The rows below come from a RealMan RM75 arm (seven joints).
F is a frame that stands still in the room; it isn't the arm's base.
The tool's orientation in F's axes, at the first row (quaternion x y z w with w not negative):
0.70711, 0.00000, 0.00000, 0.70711
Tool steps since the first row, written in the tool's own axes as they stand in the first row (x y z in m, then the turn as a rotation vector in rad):
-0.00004, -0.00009, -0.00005, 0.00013, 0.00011, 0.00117
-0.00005, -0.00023, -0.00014, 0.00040, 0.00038, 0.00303
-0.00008, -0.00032, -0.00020, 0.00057, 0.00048, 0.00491
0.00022, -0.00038, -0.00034, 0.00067, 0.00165, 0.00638
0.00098, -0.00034, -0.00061, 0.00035, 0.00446, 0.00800
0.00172, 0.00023, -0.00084, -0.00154, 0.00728, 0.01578
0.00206, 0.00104, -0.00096, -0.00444, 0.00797, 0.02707
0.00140, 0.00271, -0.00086, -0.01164, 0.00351, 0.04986
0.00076, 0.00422, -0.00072, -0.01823, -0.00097, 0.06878
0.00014, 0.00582, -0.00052, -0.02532, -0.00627, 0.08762
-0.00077, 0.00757, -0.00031, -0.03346, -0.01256, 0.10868
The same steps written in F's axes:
-0.00004, 0.00005, -0.00009, 0.00013, -0.00117, 0.00011
-0.00005, 0.00014, -0.00023, 0.00040, -0.00303, 0.00038
-0.00008, 0.00020, -0.00032, 0.00057, -0.00491, 0.00048
0.00022, 0.00034, -0.00038, 0.00067, -0.00638, 0.00165
0.00098, 0.00061, -0.00034, 0.00035, -0.00800, 0.00446
0.00172, 0.00084, 0.00023, -0.00154, -0.01578, 0.00728
0.00206, 0.00096, 0.00104, -0.00444, -0.02707, 0.00797
0.00140, 0.00086, 0.00271, -0.01164, -0.04986, 0.00351
0.00076, 0.00072, 0.00422, -0.01823, -0.06878, -0.00097
0.00014, 0.00052, 0.00582, -0.02532, -0.08762, -0.00627
-0.00077, 0.00031, 0.00757, -0.03346, -0.10868, -0.01256

